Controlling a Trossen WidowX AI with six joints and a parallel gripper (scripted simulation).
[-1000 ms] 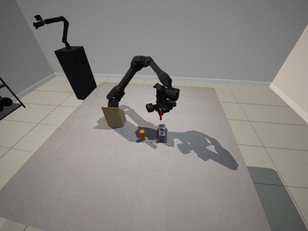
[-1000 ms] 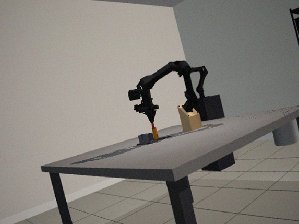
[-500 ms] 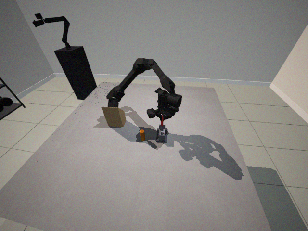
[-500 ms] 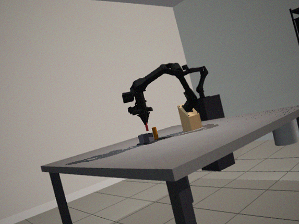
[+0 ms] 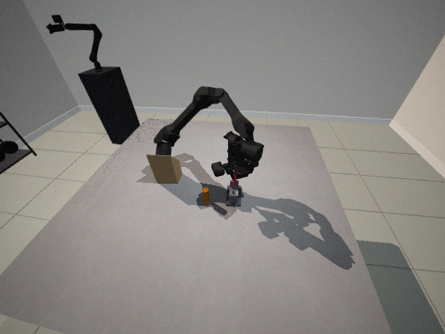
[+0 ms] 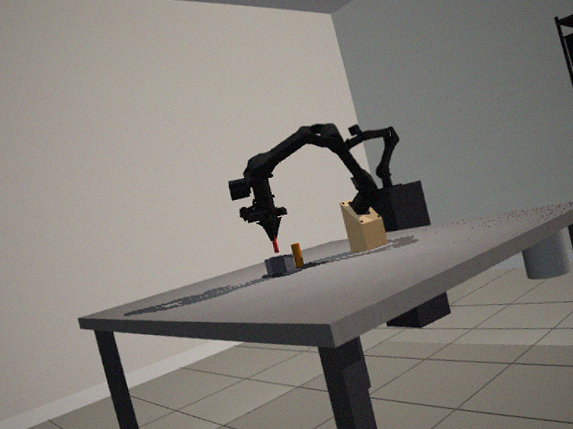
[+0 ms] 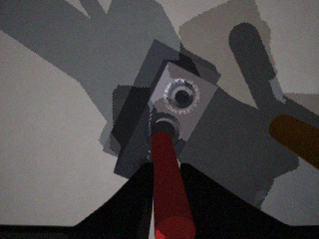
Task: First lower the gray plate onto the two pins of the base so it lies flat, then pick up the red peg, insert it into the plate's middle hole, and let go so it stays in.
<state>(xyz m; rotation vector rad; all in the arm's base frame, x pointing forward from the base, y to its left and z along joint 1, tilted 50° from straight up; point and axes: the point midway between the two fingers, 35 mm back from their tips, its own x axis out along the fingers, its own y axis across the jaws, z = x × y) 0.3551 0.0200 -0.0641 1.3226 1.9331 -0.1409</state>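
Now: gripper tip right at the red peg. Also, from my gripper tip: orange cylinder 120 mm behind, 60 mm to the right, 70 mm below; gray plate 70 mm below.
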